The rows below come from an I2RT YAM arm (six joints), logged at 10 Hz.
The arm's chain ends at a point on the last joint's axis. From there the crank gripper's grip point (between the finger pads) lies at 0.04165 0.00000 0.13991 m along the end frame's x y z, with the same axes.
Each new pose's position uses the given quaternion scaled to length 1; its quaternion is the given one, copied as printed.
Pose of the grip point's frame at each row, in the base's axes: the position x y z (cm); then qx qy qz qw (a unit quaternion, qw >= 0):
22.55 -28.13 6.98 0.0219 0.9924 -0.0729 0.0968
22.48 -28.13 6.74 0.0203 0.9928 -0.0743 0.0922
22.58 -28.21 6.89 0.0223 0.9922 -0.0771 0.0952
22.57 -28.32 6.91 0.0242 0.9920 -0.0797 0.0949
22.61 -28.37 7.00 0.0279 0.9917 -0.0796 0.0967
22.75 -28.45 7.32 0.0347 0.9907 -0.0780 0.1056
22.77 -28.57 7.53 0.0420 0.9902 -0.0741 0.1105
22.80 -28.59 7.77 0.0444 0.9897 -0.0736 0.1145
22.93 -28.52 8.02 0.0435 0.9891 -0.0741 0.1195
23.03 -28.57 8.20 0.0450 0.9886 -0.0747 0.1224
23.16 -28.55 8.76 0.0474 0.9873 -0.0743 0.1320
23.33 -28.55 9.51 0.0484 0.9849 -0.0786 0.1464
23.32 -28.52 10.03 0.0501 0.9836 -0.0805 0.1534
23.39 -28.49 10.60 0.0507 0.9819 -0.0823 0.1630
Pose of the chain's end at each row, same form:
23.99 -26.17 21.37 0.0219 0.9924 -0.0729 0.0968
24.05 -26.12 21.11 0.0203 0.9928 -0.0743 0.0922
24.07 -26.13 21.26 0.0223 0.9922 -0.0771 0.0952
24.07 -26.18 21.27 0.0242 0.9920 -0.0797 0.0949
24.07 -26.25 21.37 0.0279 0.9917 -0.0796 0.0967
23.96 -26.40 21.72 0.0347 0.9907 -0.0780 0.1056
23.84 -26.67 21.96 0.0420 0.9902 -0.0741 0.1105
23.76 -26.71 22.21 0.0444 0.9897 -0.0736 0.1145
23.74 -26.61 22.47 0.0435 0.9891 -0.0741 0.1195
23.76 -26.64 22.65 0.0450 0.9886 -0.0747 0.1224
23.61 -26.63 23.22 0.0474 0.9873 -0.0743 0.1320
23.37 -26.49 23.96 0.0484 0.9849 -0.0786 0.1464
23.16 -26.40 24.47 0.0501 0.9836 -0.0805 0.1534
22.95 -26.30 25.03 0.0507 0.9819 -0.0823 0.1630

